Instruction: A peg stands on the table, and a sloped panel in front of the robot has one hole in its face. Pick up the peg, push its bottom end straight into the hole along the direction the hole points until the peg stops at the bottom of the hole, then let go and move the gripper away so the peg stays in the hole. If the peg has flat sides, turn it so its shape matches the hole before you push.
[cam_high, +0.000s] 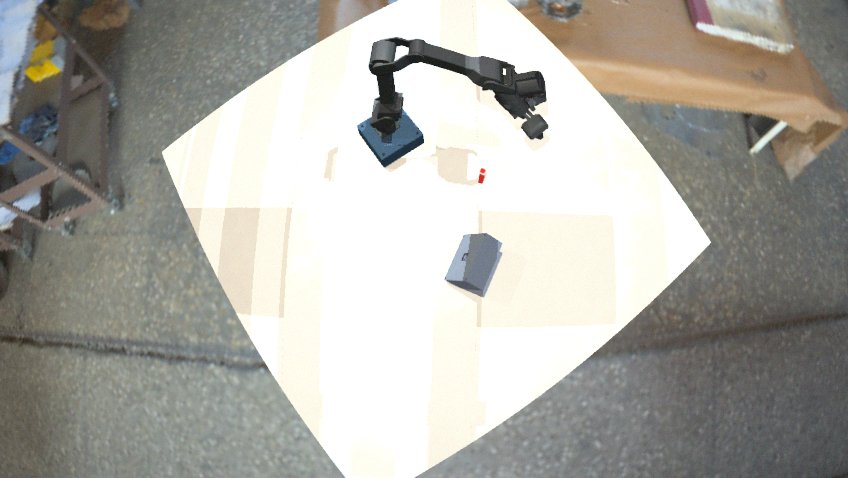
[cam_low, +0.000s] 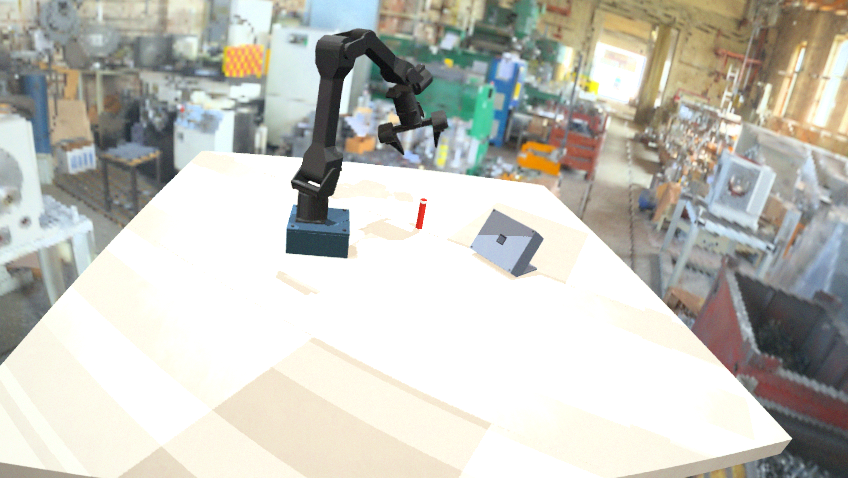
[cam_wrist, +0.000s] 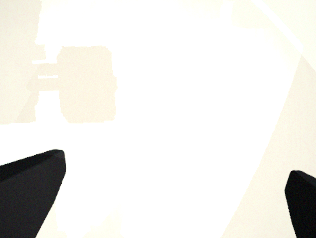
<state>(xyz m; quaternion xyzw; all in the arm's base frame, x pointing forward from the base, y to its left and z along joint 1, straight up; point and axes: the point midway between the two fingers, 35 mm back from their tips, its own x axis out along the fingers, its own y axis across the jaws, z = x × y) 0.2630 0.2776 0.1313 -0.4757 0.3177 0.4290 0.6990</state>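
Right now the red square peg is 160 mm to the right of my gripper tip and 100 mm below it. Round my gripper tip: grey sloped panel (170 mm ahead, 330 mm to the right, 110 mm below).
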